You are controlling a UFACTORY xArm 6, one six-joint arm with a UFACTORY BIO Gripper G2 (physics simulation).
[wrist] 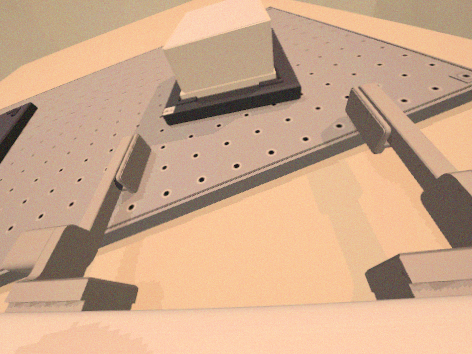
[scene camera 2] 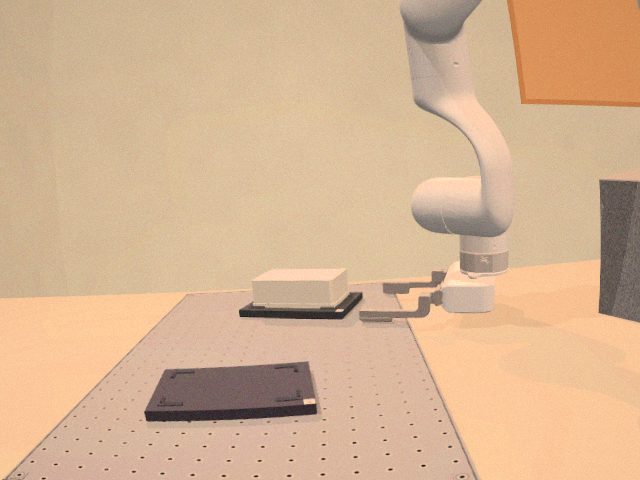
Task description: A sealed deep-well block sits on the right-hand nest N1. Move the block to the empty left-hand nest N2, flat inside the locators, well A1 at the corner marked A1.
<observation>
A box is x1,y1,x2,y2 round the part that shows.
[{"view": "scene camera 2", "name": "sealed deep-well block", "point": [286,288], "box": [252,269,348,307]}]
</observation>
